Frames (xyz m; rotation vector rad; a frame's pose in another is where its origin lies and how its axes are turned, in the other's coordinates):
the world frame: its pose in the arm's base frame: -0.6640 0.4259 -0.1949 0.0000 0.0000 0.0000
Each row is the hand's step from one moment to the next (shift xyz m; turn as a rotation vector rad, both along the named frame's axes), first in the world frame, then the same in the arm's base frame.
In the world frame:
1: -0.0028 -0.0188 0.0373 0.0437 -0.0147 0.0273
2: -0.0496 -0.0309 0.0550 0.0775 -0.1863 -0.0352
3: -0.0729 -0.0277 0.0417 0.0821 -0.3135 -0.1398
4: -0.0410 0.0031 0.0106 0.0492 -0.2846 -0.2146
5: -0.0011 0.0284 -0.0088 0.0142 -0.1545 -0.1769
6: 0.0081 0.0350 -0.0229 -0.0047 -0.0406 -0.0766
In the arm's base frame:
1: -0.0028 -0.0188 0.0373 0.0437 -0.0147 0.0273
2: -0.0496 -0.0309 0.0550 0.0775 -0.1863 -0.0352
3: -0.0729 -0.0277 0.0417 0.0821 -0.3135 -0.1398
4: -0.0410 0.0031 0.0106 0.0492 -0.2846 -0.2146
5: -0.0011 0.0284 -0.0088 0.0142 -0.1545 -0.1769
6: 0.0081 0.0350 -0.0229 -0.0047 -0.0406 -0.0766

